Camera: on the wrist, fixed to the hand. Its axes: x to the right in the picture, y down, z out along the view.
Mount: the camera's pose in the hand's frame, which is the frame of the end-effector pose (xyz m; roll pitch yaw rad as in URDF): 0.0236 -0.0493 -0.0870 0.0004 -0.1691 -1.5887
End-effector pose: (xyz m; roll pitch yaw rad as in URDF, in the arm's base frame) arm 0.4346 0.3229 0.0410 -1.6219 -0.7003 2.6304
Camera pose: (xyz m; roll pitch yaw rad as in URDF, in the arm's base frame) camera 0.4903 0.3884 0.0973 1.8170 -0.8252 -0.8390
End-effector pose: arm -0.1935 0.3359 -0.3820 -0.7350 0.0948 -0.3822
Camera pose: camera -0.2099 0.2402 -0.4156 -0.1332 -0.9009 -1.8614
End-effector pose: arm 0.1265 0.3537 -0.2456 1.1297 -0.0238 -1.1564
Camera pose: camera 0.1895 0.3535 -0.3267 0.0137 0.9607 -2.7240
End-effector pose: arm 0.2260 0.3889 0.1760 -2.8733 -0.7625 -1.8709
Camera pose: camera 0.2641 0.4293 0.2624 2.3732 -0.0594 -0.2187
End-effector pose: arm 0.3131 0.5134 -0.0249 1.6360 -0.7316 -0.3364
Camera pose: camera 0.3868 0.5830 -0.0415 1.4509 0.8507 -0.4943
